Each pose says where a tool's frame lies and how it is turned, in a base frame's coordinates. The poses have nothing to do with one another.
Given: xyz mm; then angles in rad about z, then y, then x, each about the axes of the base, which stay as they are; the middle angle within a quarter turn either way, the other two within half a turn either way.
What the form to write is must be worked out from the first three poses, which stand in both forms.
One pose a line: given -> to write
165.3 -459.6 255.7 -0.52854 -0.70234 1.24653 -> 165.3 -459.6 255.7 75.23 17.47 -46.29
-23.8 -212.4 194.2 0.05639 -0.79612 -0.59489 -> -23.8 -212.4 194.2 -45.66 -34.01 32.60
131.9 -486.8 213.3 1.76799 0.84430 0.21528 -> 131.9 -486.8 213.3 46.10 -20.64 97.99
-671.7 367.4 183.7 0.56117 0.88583 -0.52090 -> -671.7 367.4 183.7 -6.64 56.47 14.18
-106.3 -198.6 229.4 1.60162 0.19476 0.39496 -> -106.3 -198.6 229.4 10.43 -22.96 91.88
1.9 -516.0 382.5 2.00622 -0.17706 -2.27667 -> 1.9 -516.0 382.5 146.38 39.93 -122.78
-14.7 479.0 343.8 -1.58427 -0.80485 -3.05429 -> -14.7 479.0 343.8 -133.93 -5.56 90.54
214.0 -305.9 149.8 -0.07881 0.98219 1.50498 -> 214.0 -305.9 149.8 87.89 7.65 56.05
